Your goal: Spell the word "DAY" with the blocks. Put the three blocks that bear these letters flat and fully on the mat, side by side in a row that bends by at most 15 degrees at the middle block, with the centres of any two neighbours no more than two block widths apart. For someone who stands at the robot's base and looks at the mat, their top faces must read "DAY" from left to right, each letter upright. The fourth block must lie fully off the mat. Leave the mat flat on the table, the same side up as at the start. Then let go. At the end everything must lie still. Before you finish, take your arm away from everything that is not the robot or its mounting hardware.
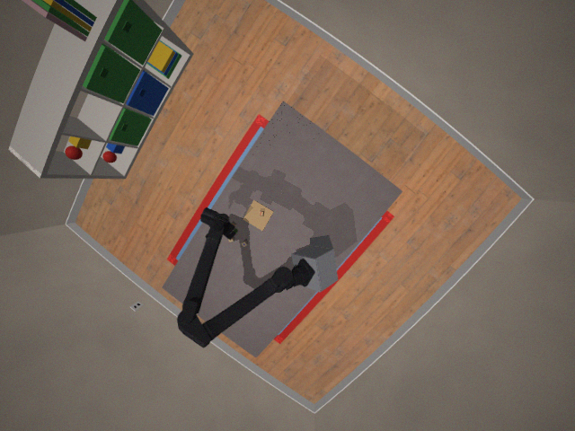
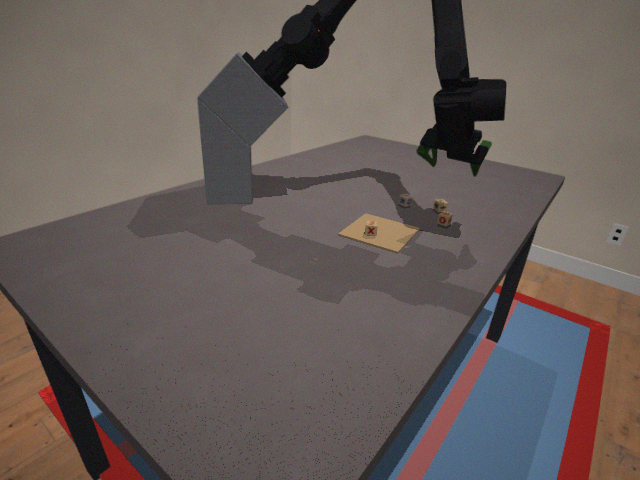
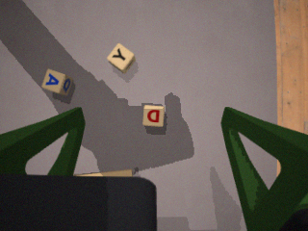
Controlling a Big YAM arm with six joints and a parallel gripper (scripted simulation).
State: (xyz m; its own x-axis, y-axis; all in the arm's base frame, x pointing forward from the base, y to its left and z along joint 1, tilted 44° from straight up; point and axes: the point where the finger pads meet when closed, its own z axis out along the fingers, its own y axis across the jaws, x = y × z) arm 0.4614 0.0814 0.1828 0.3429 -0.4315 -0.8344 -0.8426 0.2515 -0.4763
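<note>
My hand is 18 cm to the left of the wooden block, 12 cm above it and 9 cm past it. The rest, counted from my hand: tan mat (15 cm to the right, 14 cm below, 8 cm behind).
</note>
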